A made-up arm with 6 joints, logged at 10 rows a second.
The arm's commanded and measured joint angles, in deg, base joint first. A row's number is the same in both.
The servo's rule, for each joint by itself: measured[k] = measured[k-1] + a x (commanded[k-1-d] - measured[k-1]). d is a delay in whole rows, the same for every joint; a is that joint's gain. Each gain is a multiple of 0.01, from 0.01 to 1. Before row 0 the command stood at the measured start. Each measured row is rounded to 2 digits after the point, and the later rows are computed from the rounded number. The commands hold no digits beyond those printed.
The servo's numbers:
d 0
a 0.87 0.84 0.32 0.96 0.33 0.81
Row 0, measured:
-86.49, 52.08, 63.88, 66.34, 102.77, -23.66
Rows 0 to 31, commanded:
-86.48, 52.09, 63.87, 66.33, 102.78, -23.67
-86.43, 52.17, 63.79, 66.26, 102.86, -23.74
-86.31, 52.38, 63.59, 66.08, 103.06, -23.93
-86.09, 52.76, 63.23, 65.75, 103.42, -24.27
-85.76, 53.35, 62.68, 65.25, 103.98, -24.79
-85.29, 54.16, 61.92, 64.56, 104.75, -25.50
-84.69, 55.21, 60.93, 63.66, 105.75, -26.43
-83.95, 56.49, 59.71, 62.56, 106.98, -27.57
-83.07, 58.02, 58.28, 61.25, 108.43, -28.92
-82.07, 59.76, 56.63, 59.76, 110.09, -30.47
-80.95, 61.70, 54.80, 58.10, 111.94, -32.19
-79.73, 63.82, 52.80, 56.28, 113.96, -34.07
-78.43, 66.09, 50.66, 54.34, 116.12, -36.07
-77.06, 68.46, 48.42, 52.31, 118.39, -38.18
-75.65, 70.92, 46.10, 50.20, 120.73, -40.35
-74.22, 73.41, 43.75, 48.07, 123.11, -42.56
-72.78, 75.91, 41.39, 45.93, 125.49, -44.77
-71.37, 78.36, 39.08, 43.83, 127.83, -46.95
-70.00, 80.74, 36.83, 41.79, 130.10, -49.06
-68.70, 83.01, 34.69, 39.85, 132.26, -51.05
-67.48, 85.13, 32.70, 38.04, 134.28, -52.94
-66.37, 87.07, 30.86, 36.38, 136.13, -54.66
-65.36, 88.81, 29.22, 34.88, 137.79, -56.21
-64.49, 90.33, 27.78, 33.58, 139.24, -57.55
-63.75, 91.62, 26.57, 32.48, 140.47, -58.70
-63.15, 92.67, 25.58, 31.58, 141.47, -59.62
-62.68, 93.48, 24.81, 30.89, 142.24, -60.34
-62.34, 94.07, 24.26, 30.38, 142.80, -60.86
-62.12, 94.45, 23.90, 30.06, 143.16, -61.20
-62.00, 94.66, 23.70, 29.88, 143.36, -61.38
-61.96, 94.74, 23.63, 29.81, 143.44, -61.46
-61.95, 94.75, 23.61, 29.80, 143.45, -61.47
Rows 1 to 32, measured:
-86.48, 52.09, 63.88, 66.33, 102.77, -23.67
-86.44, 52.16, 63.85, 66.26, 102.80, -23.73
-86.33, 52.34, 63.77, 66.09, 102.89, -23.89
-86.12, 52.69, 63.60, 65.76, 103.06, -24.20
-85.81, 53.24, 63.31, 65.27, 103.36, -24.68
-85.36, 54.01, 62.87, 64.59, 103.82, -25.34
-84.78, 55.02, 62.25, 63.70, 104.46, -26.22
-84.06, 56.25, 61.44, 62.61, 105.29, -27.31
-83.20, 57.74, 60.43, 61.30, 106.33, -28.61
-82.22, 59.44, 59.21, 59.82, 107.57, -30.12
-81.12, 61.34, 57.80, 58.17, 109.01, -31.80
-79.91, 63.42, 56.20, 56.36, 110.64, -33.64
-78.62, 65.66, 54.43, 54.42, 112.45, -35.61
-77.26, 68.01, 52.51, 52.39, 114.41, -37.69
-75.86, 70.45, 50.46, 50.29, 116.50, -39.84
-74.43, 72.94, 48.31, 48.16, 118.68, -42.04
-72.99, 75.43, 46.10, 46.02, 120.93, -44.25
-71.58, 77.89, 43.85, 43.92, 123.21, -46.44
-70.21, 80.28, 41.60, 41.88, 125.48, -48.56
-68.90, 82.57, 39.39, 39.93, 127.72, -50.58
-67.66, 84.72, 37.25, 38.12, 129.88, -52.49
-66.54, 86.69, 35.21, 36.45, 131.94, -54.25
-65.51, 88.47, 33.29, 34.94, 133.87, -55.84
-64.62, 90.03, 31.53, 33.63, 135.64, -57.23
-63.86, 91.37, 29.94, 32.53, 137.23, -58.42
-63.24, 92.46, 28.54, 31.62, 138.63, -59.39
-62.75, 93.32, 27.35, 30.92, 139.82, -60.16
-62.39, 93.95, 26.36, 30.40, 140.80, -60.73
-62.16, 94.37, 25.57, 30.07, 141.58, -61.11
-62.02, 94.61, 24.97, 29.89, 142.17, -61.33
-61.97, 94.72, 24.54, 29.81, 142.59, -61.44
-61.95, 94.75, 24.24, 29.80, 142.87, -61.46

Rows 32 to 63, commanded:
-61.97, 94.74, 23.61, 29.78, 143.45, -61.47
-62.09, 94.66, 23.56, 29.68, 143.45, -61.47
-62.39, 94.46, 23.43, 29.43, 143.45, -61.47
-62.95, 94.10, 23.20, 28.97, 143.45, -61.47
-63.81, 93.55, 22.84, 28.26, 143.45, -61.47
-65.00, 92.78, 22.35, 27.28, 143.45, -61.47
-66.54, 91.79, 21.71, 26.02, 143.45, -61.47
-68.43, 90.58, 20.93, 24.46, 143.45, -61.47
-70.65, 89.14, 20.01, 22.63, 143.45, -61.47
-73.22, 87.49, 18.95, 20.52, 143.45, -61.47
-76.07, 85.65, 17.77, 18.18, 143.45, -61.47
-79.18, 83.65, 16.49, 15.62, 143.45, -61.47
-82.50, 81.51, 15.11, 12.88, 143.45, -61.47
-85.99, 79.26, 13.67, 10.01, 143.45, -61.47
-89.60, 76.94, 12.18, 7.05, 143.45, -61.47
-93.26, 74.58, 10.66, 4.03, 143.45, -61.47
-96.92, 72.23, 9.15, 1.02, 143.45, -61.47
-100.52, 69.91, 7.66, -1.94, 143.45, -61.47
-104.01, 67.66, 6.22, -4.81, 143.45, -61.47
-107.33, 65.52, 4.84, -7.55, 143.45, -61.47
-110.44, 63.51, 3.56, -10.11, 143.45, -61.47
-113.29, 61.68, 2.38, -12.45, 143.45, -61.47
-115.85, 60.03, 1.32, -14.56, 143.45, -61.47
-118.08, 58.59, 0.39, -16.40, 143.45, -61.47
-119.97, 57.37, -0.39, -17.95, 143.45, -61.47
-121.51, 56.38, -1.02, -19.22, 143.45, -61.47
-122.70, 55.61, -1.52, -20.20, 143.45, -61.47
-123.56, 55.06, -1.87, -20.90, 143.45, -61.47
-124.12, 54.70, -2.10, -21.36, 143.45, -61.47
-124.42, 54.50, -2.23, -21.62, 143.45, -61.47
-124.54, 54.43, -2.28, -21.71, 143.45, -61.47
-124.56, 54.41, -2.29, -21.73, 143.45, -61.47
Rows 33 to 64, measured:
-61.97, 94.74, 24.04, 29.78, 143.06, -61.47
-62.07, 94.67, 23.89, 29.68, 143.19, -61.47
-62.35, 94.49, 23.74, 29.44, 143.28, -61.47
-62.87, 94.16, 23.57, 28.99, 143.34, -61.47
-63.69, 93.65, 23.34, 28.29, 143.38, -61.47
-64.83, 92.92, 23.02, 27.32, 143.40, -61.47
-66.32, 91.97, 22.60, 26.07, 143.42, -61.47
-68.16, 90.80, 22.07, 24.52, 143.43, -61.47
-70.33, 89.41, 21.41, 22.71, 143.44, -61.47
-72.84, 87.80, 20.62, 20.61, 143.44, -61.47
-75.65, 85.99, 19.71, 18.28, 143.44, -61.47
-78.72, 84.02, 18.68, 15.73, 143.44, -61.47
-82.01, 81.91, 17.54, 12.99, 143.44, -61.47
-85.47, 79.68, 16.30, 10.13, 143.44, -61.47
-89.06, 77.38, 14.98, 7.17, 143.44, -61.47
-92.71, 75.03, 13.60, 4.16, 143.44, -61.47
-96.37, 72.68, 12.18, 1.15, 143.44, -61.47
-99.98, 70.35, 10.73, -1.82, 143.44, -61.47
-103.49, 68.09, 9.29, -4.69, 143.44, -61.47
-106.83, 65.93, 7.87, -7.44, 143.44, -61.47
-109.97, 63.90, 6.49, -10.00, 143.44, -61.47
-112.86, 62.04, 5.17, -12.35, 143.44, -61.47
-115.46, 60.35, 3.94, -14.47, 143.44, -61.47
-117.74, 58.87, 2.80, -16.32, 143.44, -61.47
-119.68, 57.61, 1.78, -17.88, 143.44, -61.47
-121.27, 56.58, 0.88, -19.17, 143.44, -61.47
-122.51, 55.77, 0.11, -20.16, 143.44, -61.47
-123.42, 55.17, -0.52, -20.87, 143.44, -61.47
-124.03, 54.78, -1.03, -21.34, 143.44, -61.47
-124.37, 54.54, -1.41, -21.61, 143.44, -61.47
-124.52, 54.45, -1.69, -21.71, 143.44, -61.47
-124.55, 54.42, -1.88, -21.73, 143.44, -61.47

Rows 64 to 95, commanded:
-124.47, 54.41, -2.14, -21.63, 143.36, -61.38
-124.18, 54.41, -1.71, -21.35, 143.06, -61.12
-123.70, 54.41, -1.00, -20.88, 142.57, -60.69
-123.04, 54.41, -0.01, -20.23, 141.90, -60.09
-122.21, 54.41, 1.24, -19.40, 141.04, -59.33
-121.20, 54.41, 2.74, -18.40, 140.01, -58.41
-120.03, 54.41, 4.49, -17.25, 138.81, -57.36
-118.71, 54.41, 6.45, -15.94, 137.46, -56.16
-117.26, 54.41, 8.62, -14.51, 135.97, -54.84
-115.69, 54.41, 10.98, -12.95, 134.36, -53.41
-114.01, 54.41, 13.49, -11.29, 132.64, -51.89
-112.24, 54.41, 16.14, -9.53, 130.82, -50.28
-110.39, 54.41, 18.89, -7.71, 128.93, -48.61
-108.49, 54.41, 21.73, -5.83, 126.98, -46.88
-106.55, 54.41, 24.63, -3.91, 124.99, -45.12
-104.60, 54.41, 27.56, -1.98, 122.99, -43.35
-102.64, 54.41, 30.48, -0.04, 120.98, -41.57
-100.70, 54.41, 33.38, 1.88, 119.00, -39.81
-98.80, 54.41, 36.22, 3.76, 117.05, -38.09
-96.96, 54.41, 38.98, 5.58, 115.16, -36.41
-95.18, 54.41, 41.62, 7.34, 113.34, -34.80
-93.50, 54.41, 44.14, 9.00, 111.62, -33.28
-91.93, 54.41, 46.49, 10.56, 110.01, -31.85
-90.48, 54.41, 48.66, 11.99, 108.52, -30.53
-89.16, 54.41, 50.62, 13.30, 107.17, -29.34
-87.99, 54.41, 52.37, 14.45, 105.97, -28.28
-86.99, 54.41, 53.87, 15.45, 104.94, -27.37
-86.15, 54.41, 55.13, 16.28, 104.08, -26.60
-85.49, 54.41, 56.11, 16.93, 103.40, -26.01
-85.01, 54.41, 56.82, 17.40, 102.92, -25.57
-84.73, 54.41, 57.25, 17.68, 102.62, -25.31
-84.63, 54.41, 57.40, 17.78, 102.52, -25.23
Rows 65 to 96, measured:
-124.48, 54.41, -1.96, -21.63, 143.41, -61.40
-124.22, 54.41, -1.88, -21.36, 143.29, -61.17
-123.77, 54.41, -1.60, -20.90, 143.05, -60.78
-123.13, 54.41, -1.09, -20.26, 142.67, -60.22
-122.33, 54.41, -0.34, -19.43, 142.13, -59.50
-121.35, 54.41, 0.65, -18.44, 141.43, -58.62
-120.20, 54.41, 1.88, -17.30, 140.57, -57.60
-118.90, 54.41, 3.34, -15.99, 139.54, -56.43
-117.47, 54.41, 5.03, -14.57, 138.36, -55.14
-115.92, 54.41, 6.93, -13.01, 137.04, -53.74
-114.26, 54.41, 9.03, -11.36, 135.59, -52.24
-112.50, 54.41, 11.31, -9.60, 134.02, -50.65
-110.66, 54.41, 13.74, -7.79, 132.34, -49.00
-108.77, 54.41, 16.30, -5.91, 130.57, -47.28
-106.84, 54.41, 18.97, -3.99, 128.73, -45.53
-104.89, 54.41, 21.72, -2.06, 126.84, -43.76
-102.93, 54.41, 24.52, -0.12, 124.91, -41.99
-100.99, 54.41, 27.36, 1.80, 122.96, -40.22
-99.08, 54.41, 30.20, 3.68, 121.01, -38.49
-97.24, 54.41, 33.01, 5.50, 119.08, -36.81
-95.45, 54.41, 35.77, 7.27, 117.19, -35.18
-93.75, 54.41, 38.45, 8.93, 115.35, -33.64
-92.17, 54.41, 41.02, 10.49, 113.59, -32.19
-90.70, 54.41, 43.46, 11.93, 111.92, -30.85
-89.36, 54.41, 45.75, 13.25, 110.35, -29.63
-88.17, 54.41, 47.87, 14.40, 108.90, -28.54
-87.14, 54.41, 49.79, 15.41, 107.59, -27.59
-86.28, 54.41, 51.50, 16.25, 106.43, -26.79
-85.59, 54.41, 52.98, 16.90, 105.43, -26.16
-85.09, 54.41, 54.21, 17.38, 104.60, -25.68
-84.78, 54.41, 55.18, 17.67, 103.95, -25.38
-84.65, 54.41, 55.89, 17.78, 103.48, -25.26

